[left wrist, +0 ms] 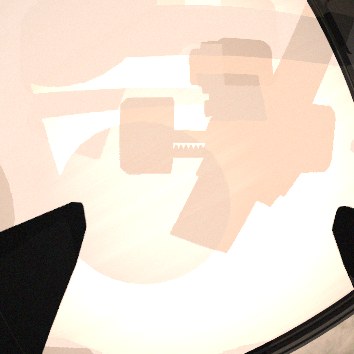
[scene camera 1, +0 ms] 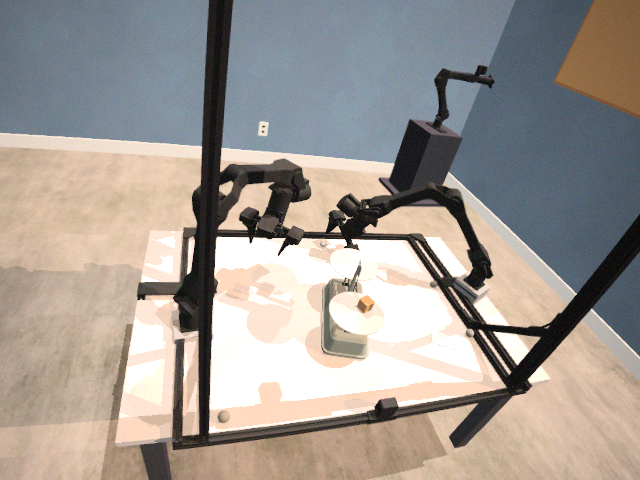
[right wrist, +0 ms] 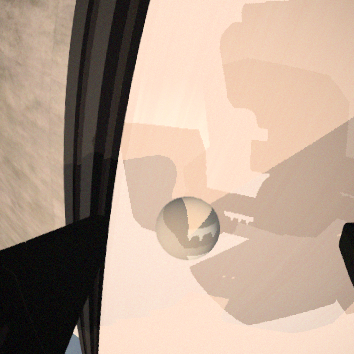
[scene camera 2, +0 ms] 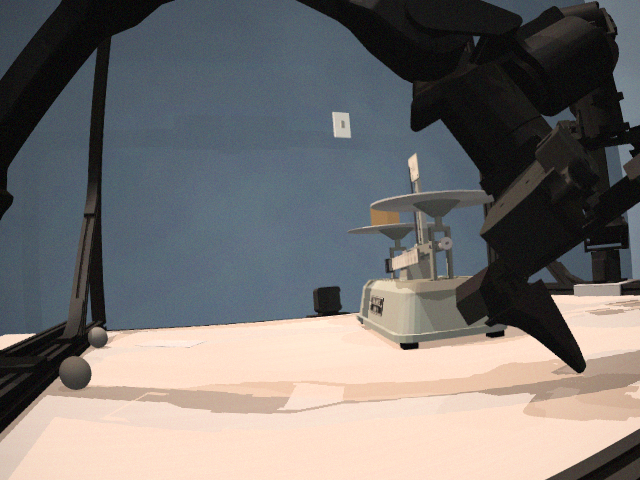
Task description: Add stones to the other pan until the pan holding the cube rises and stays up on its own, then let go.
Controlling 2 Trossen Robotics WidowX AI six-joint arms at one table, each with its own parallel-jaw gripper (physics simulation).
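Pixels of known places: left gripper, fingertip midpoint: (left wrist: 215, 218) (scene camera 1: 264, 249); right gripper, fingertip midpoint: (scene camera 1: 330, 244) (right wrist: 230, 233); left arm's base, origin of the base link: (scene camera 1: 192, 322) (scene camera 2: 607, 282); right arm's base, origin of the base link: (scene camera 1: 473, 282).
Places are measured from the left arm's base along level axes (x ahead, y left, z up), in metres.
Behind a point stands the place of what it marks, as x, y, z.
Note:
An orange cube (scene camera 1: 366, 303) @(0.423, -0.147, 0.153) (scene camera 2: 385, 215) @(0.441, -0.121, 0.138) sits on the near pan (scene camera 1: 348, 316) @(0.374, -0.156, 0.122) of a grey-green balance (scene camera 1: 343, 346) @(0.379, -0.175, 0.019) (scene camera 2: 408, 310) @(0.534, 0.038, 0.019). The other pan (scene camera 1: 343, 260) @(0.447, 0.047, 0.134) (scene camera 2: 439, 198) @(0.498, 0.058, 0.132) shows no stone and appears higher in scene camera 2. A round grey stone (scene camera 1: 323, 243) @(0.512, 0.300, 0.000) (right wrist: 188, 228) @(0.527, 0.305, 0.001) lies on the table near the back frame bar. My right gripper (scene camera 1: 341, 238) @(0.536, 0.289, 0.003) (right wrist: 230, 233) @(0.536, 0.289, 0.003) is open above it, with the stone between its fingers in the wrist view, off to one side. My left gripper (scene camera 1: 266, 246) @(0.224, 0.138, 0.125) (left wrist: 215, 218) @(0.224, 0.138, 0.125) is open and empty above the table, left of the balance.
Two stones lie by the right frame bar, one (scene camera 1: 433, 283) @(0.848, 0.023, 0.002) (scene camera 2: 74, 372) @(0.857, 0.041, -0.005) farther back and another (scene camera 1: 469, 333) @(0.833, -0.211, -0.001) (scene camera 2: 97, 336) @(0.842, -0.193, -0.005) nearer the front. One more stone (scene camera 1: 223, 415) @(0.035, -0.284, 0.006) lies at the front left corner. A black frame (scene camera 1: 289, 423) @(0.177, -0.333, -0.026) runs round the table. A black block (scene camera 1: 386, 407) @(0.402, -0.374, 0.031) (scene camera 2: 326, 299) @(0.424, -0.352, 0.011) sits on its front bar.

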